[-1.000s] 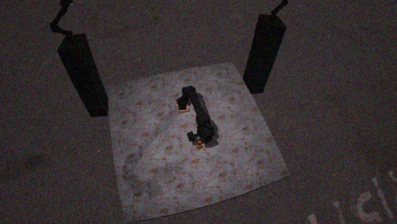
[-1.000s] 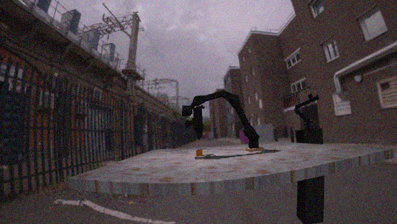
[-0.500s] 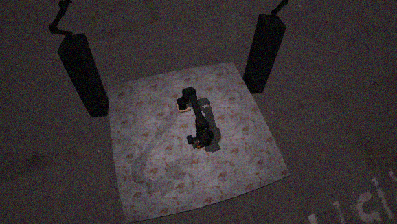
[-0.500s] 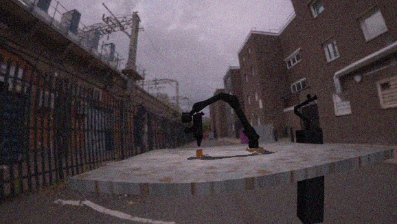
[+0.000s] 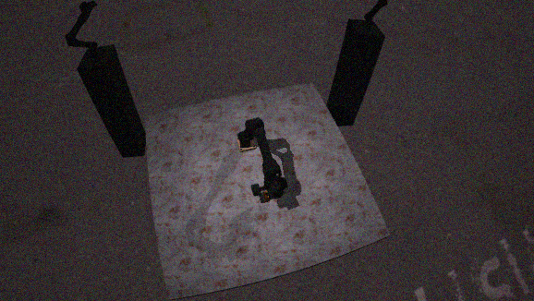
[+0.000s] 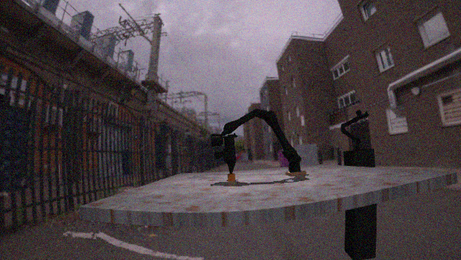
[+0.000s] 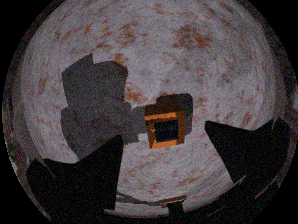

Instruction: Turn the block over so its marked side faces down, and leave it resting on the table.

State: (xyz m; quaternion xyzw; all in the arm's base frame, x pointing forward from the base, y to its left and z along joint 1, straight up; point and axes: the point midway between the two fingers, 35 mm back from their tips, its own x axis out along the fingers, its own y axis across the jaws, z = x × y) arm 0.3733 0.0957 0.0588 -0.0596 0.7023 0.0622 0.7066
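Right now the orange block is 1 cm below my gripper tip.
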